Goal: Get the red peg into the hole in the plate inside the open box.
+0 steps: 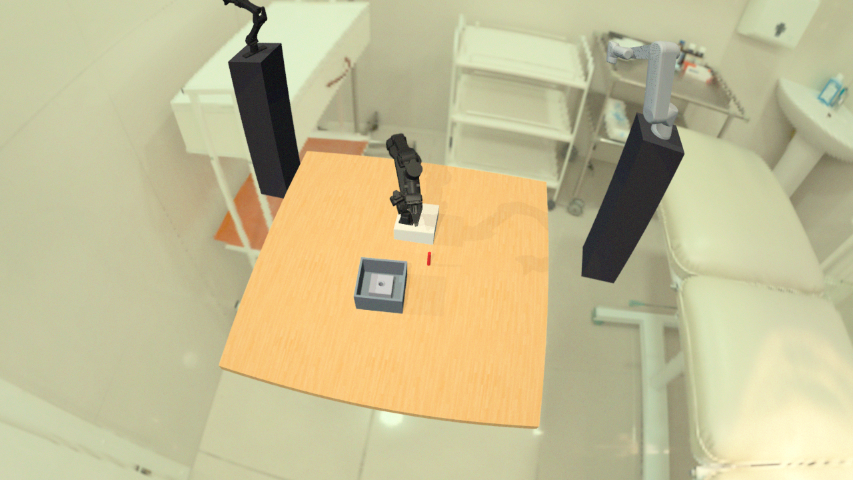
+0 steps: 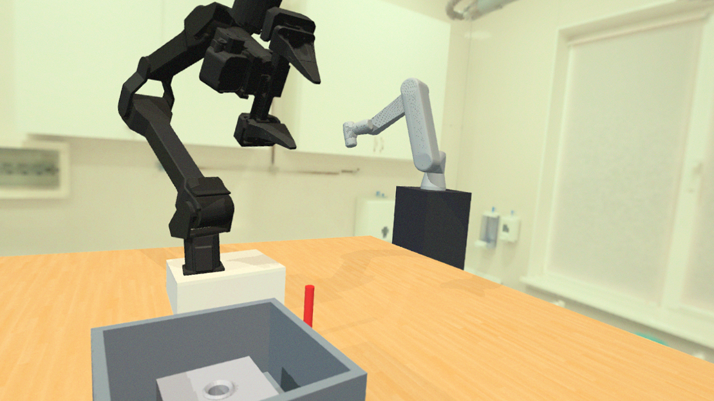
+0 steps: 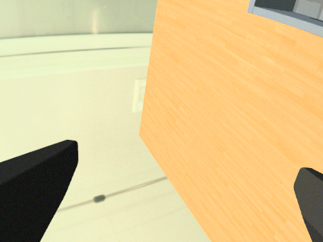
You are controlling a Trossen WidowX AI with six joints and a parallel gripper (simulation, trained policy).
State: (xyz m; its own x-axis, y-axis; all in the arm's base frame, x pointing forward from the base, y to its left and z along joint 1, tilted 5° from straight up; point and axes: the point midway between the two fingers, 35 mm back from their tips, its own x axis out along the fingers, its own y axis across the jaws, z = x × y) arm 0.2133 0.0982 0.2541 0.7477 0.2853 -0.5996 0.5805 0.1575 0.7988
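Now: the red peg 28 cm below my gripper tip, 7 cm behind it and 4 cm to the left of it. Round my gripper tip: light grey plate 28 cm below, 12 cm ahead, 11 cm to the right; then grey box 30 cm below, 12 cm ahead, 11 cm to the right.
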